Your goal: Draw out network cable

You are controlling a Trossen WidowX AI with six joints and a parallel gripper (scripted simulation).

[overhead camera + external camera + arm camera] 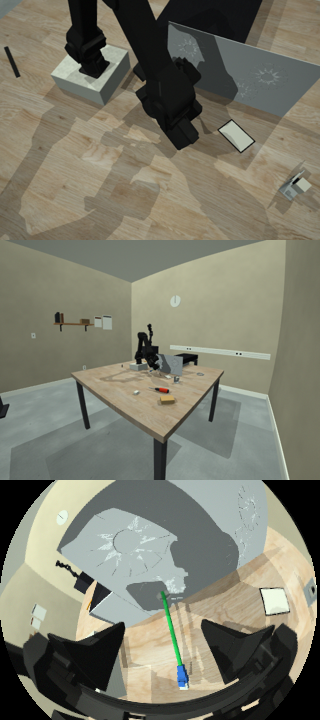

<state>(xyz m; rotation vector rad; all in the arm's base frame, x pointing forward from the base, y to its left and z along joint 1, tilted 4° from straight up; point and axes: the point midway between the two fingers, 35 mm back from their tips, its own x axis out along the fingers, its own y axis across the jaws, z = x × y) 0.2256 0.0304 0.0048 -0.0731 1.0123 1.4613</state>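
Now: the blue plug 10 mm behind my hand, 50 mm to the right of it and 60 mm below it. Round my hand: screwdriver 350 mm ahead, 330 mm to the right, 70 mm below; orange cable 390 mm behind, 320 mm to the left, 80 mm below; white rectangle 200 mm ahead, 10 mm to the right, 90 mm below.
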